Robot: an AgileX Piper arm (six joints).
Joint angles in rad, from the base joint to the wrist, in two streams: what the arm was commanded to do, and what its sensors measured. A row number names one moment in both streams.
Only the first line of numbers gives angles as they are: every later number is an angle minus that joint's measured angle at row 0.
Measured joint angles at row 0:
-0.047 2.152 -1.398 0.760 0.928 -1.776
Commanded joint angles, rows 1 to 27:
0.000 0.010 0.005 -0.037 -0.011 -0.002
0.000 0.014 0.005 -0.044 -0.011 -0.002
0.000 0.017 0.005 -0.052 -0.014 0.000
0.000 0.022 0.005 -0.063 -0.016 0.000
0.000 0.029 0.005 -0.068 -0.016 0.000
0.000 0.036 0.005 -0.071 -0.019 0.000
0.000 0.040 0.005 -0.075 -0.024 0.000
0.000 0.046 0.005 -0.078 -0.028 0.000
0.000 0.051 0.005 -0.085 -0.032 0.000
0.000 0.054 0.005 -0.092 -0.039 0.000
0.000 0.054 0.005 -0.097 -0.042 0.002
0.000 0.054 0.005 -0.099 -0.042 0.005
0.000 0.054 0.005 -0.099 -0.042 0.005
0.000 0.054 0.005 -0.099 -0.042 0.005
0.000 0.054 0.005 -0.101 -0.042 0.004
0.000 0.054 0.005 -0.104 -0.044 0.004
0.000 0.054 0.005 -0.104 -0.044 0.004
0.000 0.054 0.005 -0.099 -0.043 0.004
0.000 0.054 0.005 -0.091 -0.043 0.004
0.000 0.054 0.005 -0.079 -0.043 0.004
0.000 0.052 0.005 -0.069 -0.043 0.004
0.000 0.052 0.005 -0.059 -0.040 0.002
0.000 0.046 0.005 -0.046 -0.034 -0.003
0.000 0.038 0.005 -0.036 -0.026 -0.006
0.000 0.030 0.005 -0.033 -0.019 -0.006
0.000 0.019 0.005 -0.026 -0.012 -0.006
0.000 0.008 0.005 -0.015 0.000 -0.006
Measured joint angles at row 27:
0.000 0.022 -0.005 0.003 0.004 0.016
